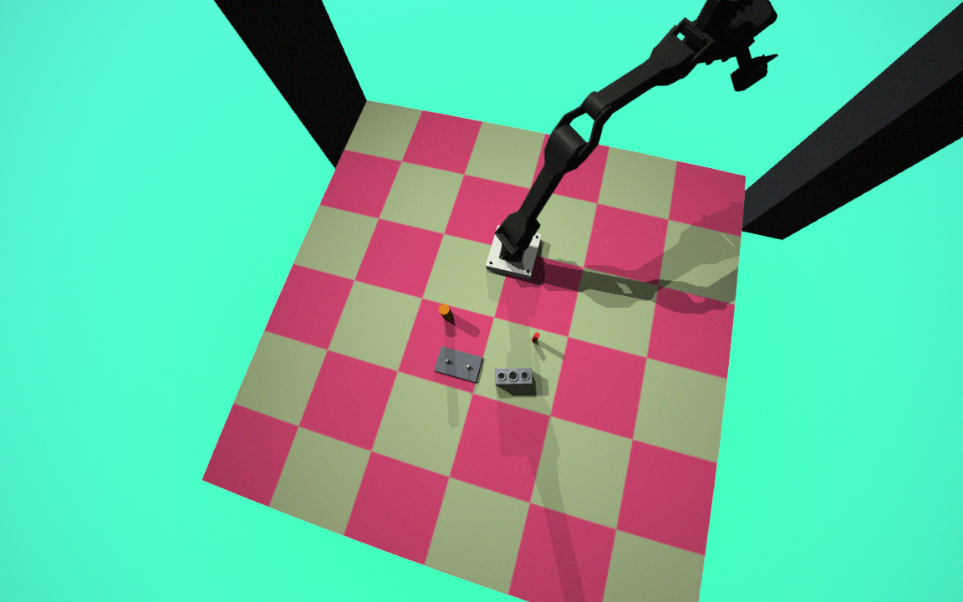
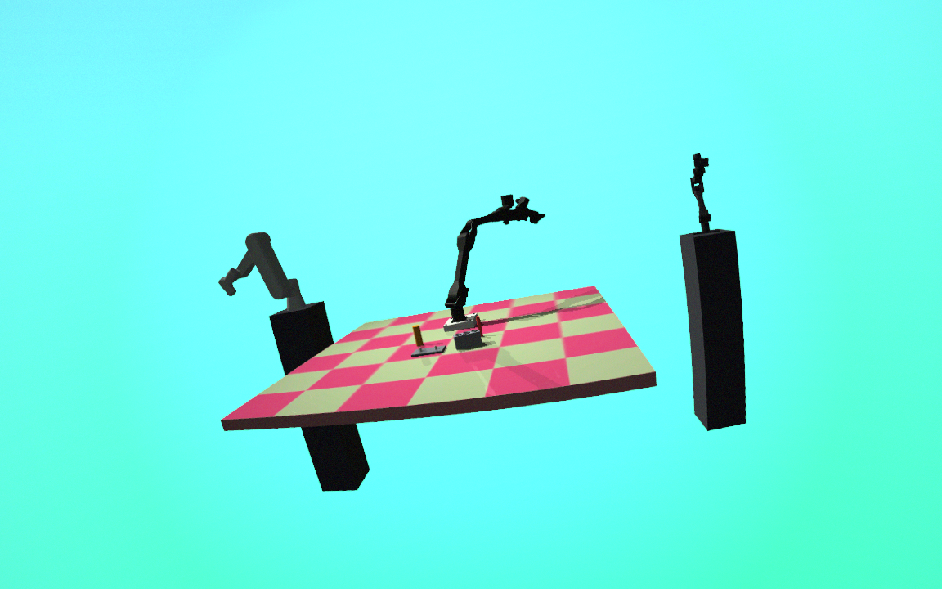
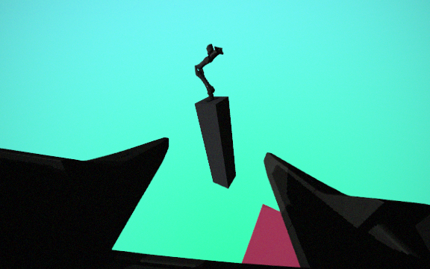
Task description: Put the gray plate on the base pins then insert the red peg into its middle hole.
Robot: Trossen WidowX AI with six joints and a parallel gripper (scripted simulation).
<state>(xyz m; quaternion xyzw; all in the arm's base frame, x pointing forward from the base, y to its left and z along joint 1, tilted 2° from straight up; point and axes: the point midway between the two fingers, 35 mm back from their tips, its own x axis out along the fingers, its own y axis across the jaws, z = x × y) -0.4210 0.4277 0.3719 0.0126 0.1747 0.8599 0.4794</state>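
My gripper tip is now 780 mm short of the gray plate, 360 mm to the left of it and 380 mm above it. Round my gripper tip: red peg (670 mm ahead, 320 mm to the right, 380 mm below); orange peg (660 mm ahead, 570 mm to the right, 380 mm below); base (790 mm ahead, 510 mm to the right, 410 mm below).
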